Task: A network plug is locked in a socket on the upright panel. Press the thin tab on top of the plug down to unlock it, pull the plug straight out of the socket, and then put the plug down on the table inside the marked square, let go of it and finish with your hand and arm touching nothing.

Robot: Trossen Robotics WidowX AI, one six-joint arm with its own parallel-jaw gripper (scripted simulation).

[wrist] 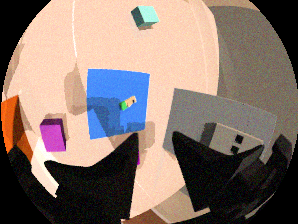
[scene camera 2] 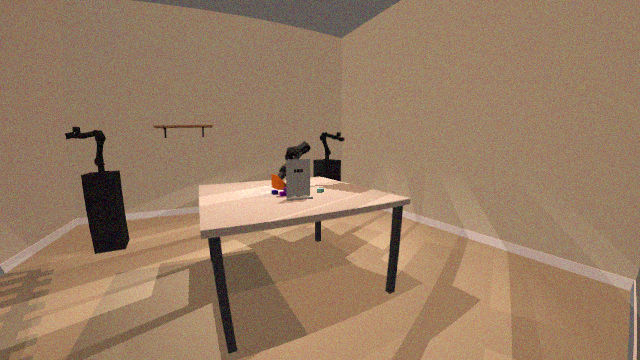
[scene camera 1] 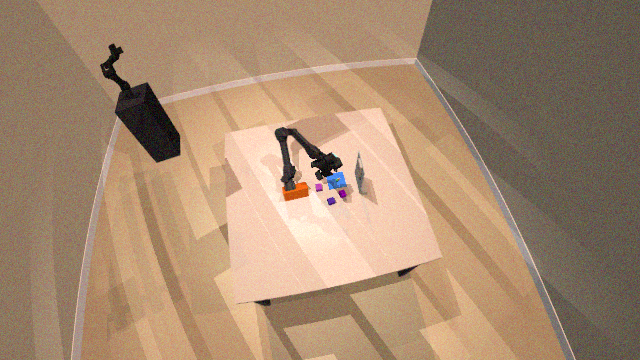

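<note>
The wrist view shows the gripper (wrist: 155, 136) together with a blue marked square (wrist: 106, 88) and a grey upright panel (wrist: 227, 126). Scene camera 2 shows the panel (scene camera 2: 297, 170) too.
</note>
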